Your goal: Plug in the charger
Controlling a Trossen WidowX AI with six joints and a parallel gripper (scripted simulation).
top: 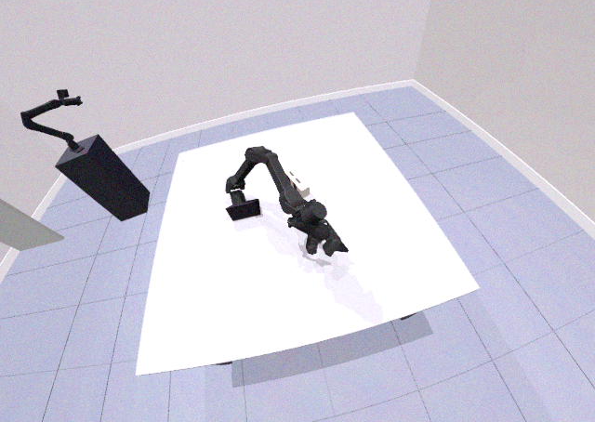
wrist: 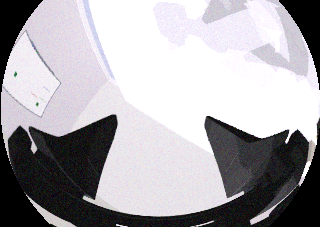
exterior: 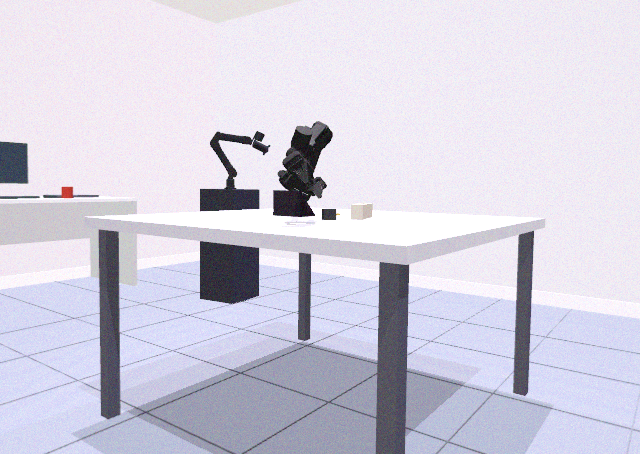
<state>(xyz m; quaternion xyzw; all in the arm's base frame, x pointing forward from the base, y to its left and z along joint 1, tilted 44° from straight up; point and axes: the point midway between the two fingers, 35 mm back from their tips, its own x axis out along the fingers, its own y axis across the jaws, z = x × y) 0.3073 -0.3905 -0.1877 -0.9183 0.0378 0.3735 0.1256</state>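
The dark charger is 30 cm to the left of my gripper tip, 9 cm below it and 9 cm behind it.
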